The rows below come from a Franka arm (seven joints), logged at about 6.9 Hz.
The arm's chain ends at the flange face. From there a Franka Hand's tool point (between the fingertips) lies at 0.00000 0.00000 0.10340 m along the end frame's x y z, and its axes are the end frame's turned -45 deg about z.
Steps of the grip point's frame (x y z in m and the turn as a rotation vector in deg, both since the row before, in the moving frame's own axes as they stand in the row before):
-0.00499, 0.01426, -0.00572, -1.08, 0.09, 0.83
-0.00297, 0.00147, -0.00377, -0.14, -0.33, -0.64
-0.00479, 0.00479, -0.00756, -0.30, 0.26, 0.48
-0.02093, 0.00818, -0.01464, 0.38, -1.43, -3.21
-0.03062, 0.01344, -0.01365, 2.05, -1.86, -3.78
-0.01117, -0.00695, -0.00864, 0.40, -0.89, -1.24
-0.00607, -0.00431, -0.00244, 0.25, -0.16, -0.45
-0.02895, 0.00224, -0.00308, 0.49, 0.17, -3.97
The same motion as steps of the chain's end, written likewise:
0.00507, 0.01234, -0.00570, -0.70, 0.83, 0.83
-0.00082, 0.00254, -0.00377, -0.33, -0.13, -0.64
-0.00071, 0.00672, -0.00756, -0.03, 0.40, 0.48
-0.00674, 0.01918, -0.01461, -0.74, -1.28, -3.21
-0.00716, 0.03123, -0.01353, 0.13, -2.76, -3.78
-0.01117, 0.00234, -0.00863, -0.35, -0.91, -1.24
-0.00682, 0.00136, -0.00244, 0.06, -0.29, -0.45
-0.01845, 0.02288, -0.00308, 0.47, -0.23, -3.97

